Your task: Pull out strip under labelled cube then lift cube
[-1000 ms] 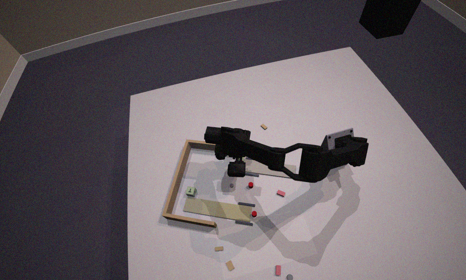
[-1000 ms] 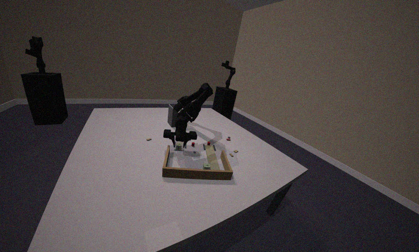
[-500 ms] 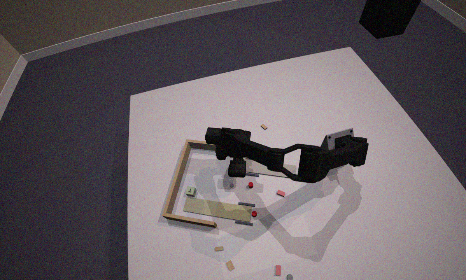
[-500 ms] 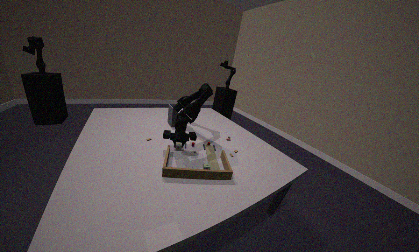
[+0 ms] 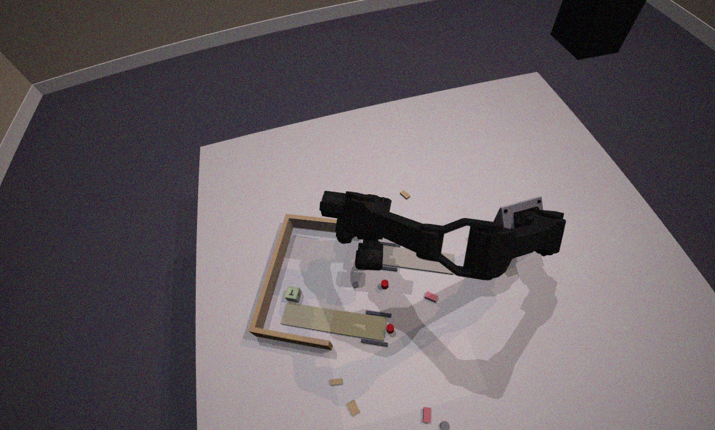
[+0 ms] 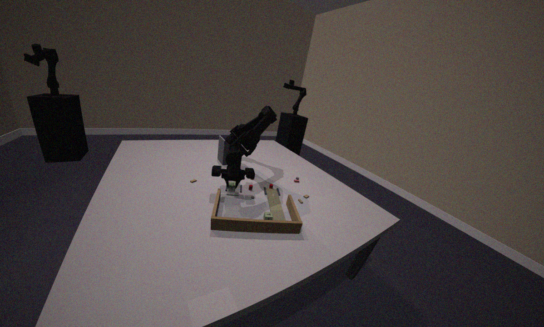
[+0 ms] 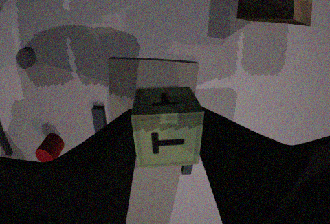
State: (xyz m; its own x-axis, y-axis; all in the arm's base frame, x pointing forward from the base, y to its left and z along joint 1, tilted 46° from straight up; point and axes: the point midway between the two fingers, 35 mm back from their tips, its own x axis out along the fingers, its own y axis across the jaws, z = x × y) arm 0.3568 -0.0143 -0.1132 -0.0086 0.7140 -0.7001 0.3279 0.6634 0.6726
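My gripper tip is 80 mm to the right of the grey disc, 70 mm short of it and 20 mm above it.
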